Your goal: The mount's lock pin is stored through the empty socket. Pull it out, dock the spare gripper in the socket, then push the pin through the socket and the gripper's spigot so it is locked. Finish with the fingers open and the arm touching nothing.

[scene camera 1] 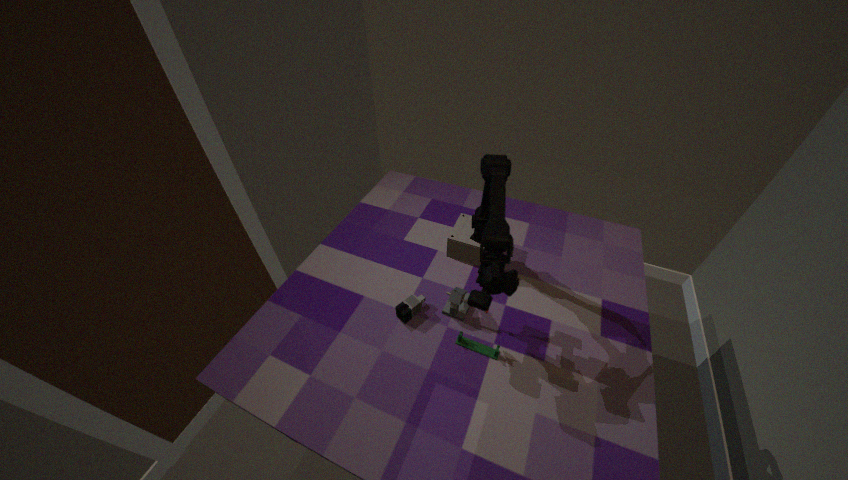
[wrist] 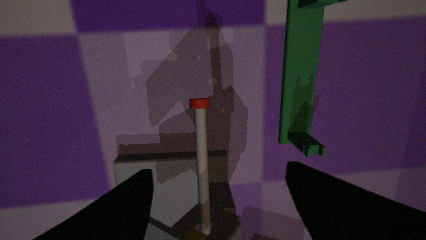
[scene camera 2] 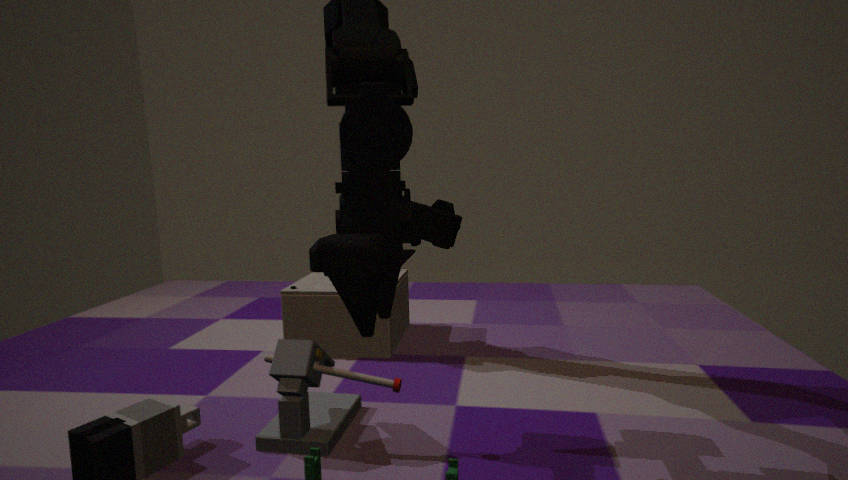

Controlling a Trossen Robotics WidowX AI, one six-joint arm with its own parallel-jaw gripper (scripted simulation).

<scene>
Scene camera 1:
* my gripper: 483, 299
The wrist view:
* my gripper: 220, 174
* lock pin: 199, 105
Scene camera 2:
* my gripper: 376, 326
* lock pin: 395, 385
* grey mount: 306, 419
</scene>
